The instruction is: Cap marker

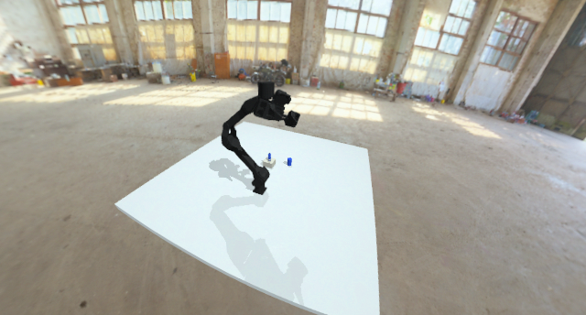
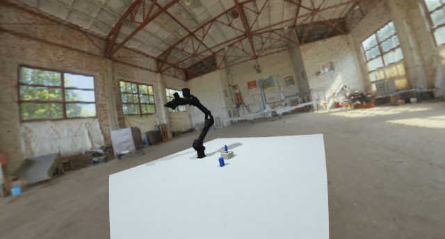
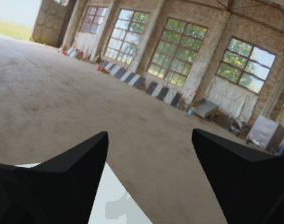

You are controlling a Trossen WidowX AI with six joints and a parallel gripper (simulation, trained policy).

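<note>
Now: the blue cap 470 mm below my gripper tip, 430 mm ahead of it and 110 mm to the left of it. Also, from my gripper tip: holder block 470 mm below, 370 mm ahead, 240 mm to the left; blue marker 420 mm below, 370 mm ahead, 240 mm to the left.
</note>
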